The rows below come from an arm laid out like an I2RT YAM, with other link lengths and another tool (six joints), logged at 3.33 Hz.
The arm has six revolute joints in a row. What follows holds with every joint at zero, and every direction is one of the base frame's. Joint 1 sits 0.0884 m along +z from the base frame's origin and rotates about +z. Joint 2 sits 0.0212 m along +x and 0.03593 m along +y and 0.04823 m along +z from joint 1 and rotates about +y. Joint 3 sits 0.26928 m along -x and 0.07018 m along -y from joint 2 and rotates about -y. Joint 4 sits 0.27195 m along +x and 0.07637 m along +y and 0.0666 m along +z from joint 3 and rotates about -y. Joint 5 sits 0.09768 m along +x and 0.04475 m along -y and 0.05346 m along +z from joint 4 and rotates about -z. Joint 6 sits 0.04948 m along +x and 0.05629 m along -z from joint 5 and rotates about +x. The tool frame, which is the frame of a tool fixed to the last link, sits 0.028 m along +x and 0.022 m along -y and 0.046 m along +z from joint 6; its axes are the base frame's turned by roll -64, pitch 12.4 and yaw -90 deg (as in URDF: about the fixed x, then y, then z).
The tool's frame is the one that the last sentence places.
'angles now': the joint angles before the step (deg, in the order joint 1, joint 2, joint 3, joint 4, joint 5, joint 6). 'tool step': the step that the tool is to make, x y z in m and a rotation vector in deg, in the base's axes. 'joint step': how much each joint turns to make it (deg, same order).
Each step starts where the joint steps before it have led.
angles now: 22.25 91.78 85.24 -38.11 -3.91 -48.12
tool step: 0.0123 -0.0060 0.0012 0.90 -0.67 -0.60
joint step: -1.42 1.58 1.31 1.21 -1.00 -0.15
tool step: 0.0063 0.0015 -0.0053 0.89 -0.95 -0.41
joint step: -0.05 0.74 -1.05 3.04 -0.08 0.61
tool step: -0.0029 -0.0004 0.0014 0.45 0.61 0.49
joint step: -0.04 -0.39 0.04 -0.83 -0.82 0.11
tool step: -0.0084 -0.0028 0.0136 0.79 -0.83 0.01
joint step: 0.03 -1.97 0.09 -0.97 -0.28 0.35
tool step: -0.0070 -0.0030 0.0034 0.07 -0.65 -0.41
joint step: 0.05 -1.81 -1.48 0.33 0.46 0.18
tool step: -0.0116 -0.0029 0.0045 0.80 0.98 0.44
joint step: 0.08 -2.12 -0.91 -1.78 -1.00 0.58
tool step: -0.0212 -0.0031 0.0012 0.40 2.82 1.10
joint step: 0.44 -3.27 -1.55 -4.13 -1.43 0.58
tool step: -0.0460 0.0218 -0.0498 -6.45 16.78 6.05
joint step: 5.14 0.59 -0.89 -16.50 -1.29 -0.22
